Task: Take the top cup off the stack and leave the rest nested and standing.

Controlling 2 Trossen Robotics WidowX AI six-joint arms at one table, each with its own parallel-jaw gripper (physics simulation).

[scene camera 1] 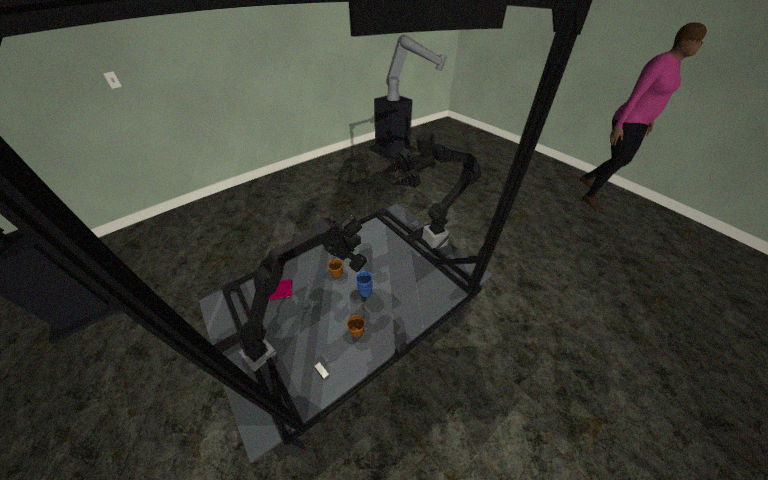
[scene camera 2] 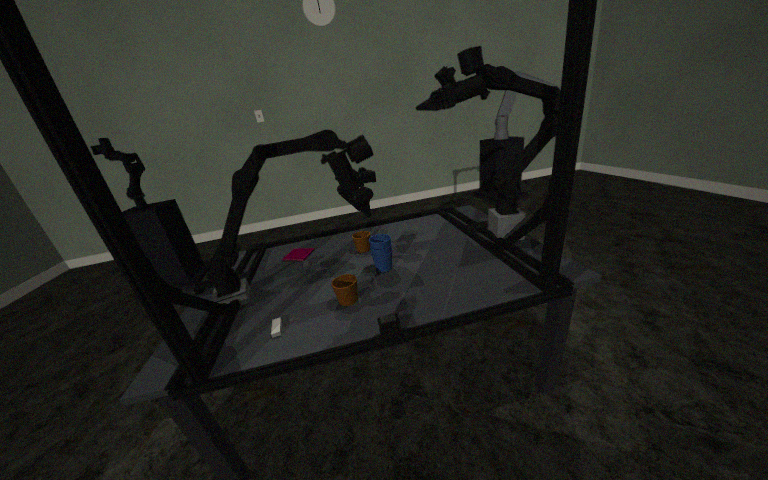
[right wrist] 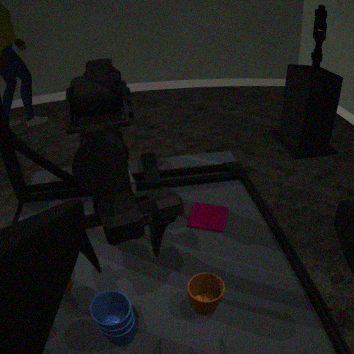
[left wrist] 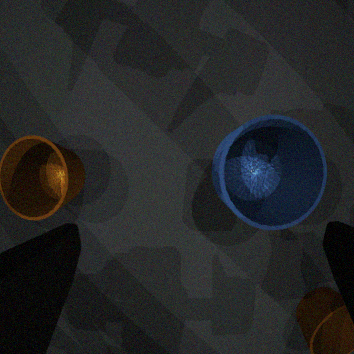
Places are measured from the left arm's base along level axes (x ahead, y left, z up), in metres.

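Pixels of known places: left gripper, between the fingertips: (scene camera 2: 364, 213) (right wrist: 127, 263) (left wrist: 205, 237); right gripper, between the fingertips: (scene camera 1: 385, 178) (scene camera 2: 417, 108) (right wrist: 215, 214); left arm's base, origin of its link: (scene camera 1: 256, 350) (scene camera 2: 229, 289); right arm's base, origin of its link: (scene camera 1: 436, 229) (scene camera 2: 506, 211).
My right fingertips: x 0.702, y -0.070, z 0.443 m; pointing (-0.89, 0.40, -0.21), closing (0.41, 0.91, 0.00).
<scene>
Ahead of a thing's pixels: the offset from my right fingertips to its top centre. Level surfaces: height alone.
A stack of blue cups {dx -0.211, dy -0.055, dz -0.372 m} (scene camera 1: 364, 283) (scene camera 2: 380, 252) (left wrist: 270, 172) (right wrist: 112, 312) stands upright, nested, near the middle of the table {dz -0.485 m} (scene camera 1: 425, 281). My left gripper (scene camera 1: 356, 261) (scene camera 2: 364, 206) (left wrist: 205, 237) (right wrist: 127, 263) is open and empty. It hangs above the table, beside the stack and the far orange cup {dx -0.217, dy +0.132, dz -0.419 m} (scene camera 1: 335, 267) (scene camera 2: 361, 241) (left wrist: 33, 177). A second orange cup {dx -0.375, dy -0.156, dz -0.419 m} (scene camera 1: 355, 326) (scene camera 2: 345, 290) (left wrist: 326, 323) (right wrist: 205, 291) stands nearer the front. My right gripper (scene camera 1: 411, 180) (scene camera 2: 422, 106) is open and empty, held high beyond the table's far edge.
A pink card {dx -0.460, dy +0.269, dz -0.477 m} (scene camera 1: 282, 289) (scene camera 2: 298, 253) (right wrist: 208, 216) lies flat at the table's left. A small white block {dx -0.580, dy -0.163, dz -0.473 m} (scene camera 1: 321, 370) (scene camera 2: 275, 327) lies near the front left. A black frame post (scene camera 1: 525, 143) (scene camera 2: 568, 143) rises at the right corner. A person (scene camera 1: 613, 157) walks at the far right.
</scene>
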